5 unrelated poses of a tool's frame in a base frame.
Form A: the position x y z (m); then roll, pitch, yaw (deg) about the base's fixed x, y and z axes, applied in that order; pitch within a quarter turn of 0, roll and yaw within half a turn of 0.
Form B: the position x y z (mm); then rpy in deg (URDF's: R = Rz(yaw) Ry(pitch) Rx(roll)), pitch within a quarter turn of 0, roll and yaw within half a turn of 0. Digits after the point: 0 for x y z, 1 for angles.
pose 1, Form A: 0.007 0.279 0.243 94.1 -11.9 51.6
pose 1, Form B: 7 279 243 94.1 -11.9 51.6
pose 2, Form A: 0.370 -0.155 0.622 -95.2 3.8 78.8
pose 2, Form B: 370 -155 622 -95.2 3.8 78.8
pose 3, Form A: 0.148 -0.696 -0.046 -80.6 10.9 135.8
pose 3, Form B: 148 -696 -46 -80.6 10.9 135.8
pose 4, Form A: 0.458 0.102 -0.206 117.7 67.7 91.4
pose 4, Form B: 458 102 -206 117.7 67.7 91.4
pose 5, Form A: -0.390 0.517 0.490 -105.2 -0.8 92.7
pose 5, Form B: -390 517 490 -105.2 -0.8 92.7
